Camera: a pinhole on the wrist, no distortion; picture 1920 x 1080 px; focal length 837.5 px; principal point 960.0 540.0 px. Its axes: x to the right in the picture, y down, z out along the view. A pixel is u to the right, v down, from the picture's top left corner.
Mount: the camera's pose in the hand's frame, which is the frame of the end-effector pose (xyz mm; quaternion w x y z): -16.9 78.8 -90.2 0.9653 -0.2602 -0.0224 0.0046
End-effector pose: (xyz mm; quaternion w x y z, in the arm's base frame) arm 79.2 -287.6 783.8 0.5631 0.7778 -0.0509 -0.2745
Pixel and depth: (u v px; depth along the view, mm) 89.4 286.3 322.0
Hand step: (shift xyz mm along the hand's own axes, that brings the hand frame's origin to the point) -366.2 149.3 223.2
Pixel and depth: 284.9 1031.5 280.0
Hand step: -254.7 356.8 59.8
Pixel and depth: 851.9 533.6 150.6
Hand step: -43.2 153.0 39.6
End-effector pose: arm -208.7 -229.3 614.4 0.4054 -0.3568 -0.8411 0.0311
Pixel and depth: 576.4 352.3 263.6
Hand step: -149.7 157.6 162.2
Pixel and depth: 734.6 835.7 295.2
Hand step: -109.4 315.5 109.1
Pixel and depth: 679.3 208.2 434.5
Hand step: -182.7 145.2 365.6
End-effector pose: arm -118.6 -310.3 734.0 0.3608 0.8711 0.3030 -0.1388
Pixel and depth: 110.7 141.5 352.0
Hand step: -390.0 103.4 283.4
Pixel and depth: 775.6 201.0 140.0
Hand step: -54.2 99.5 57.9
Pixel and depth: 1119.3 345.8 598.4
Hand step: 69.1 261.6 501.0
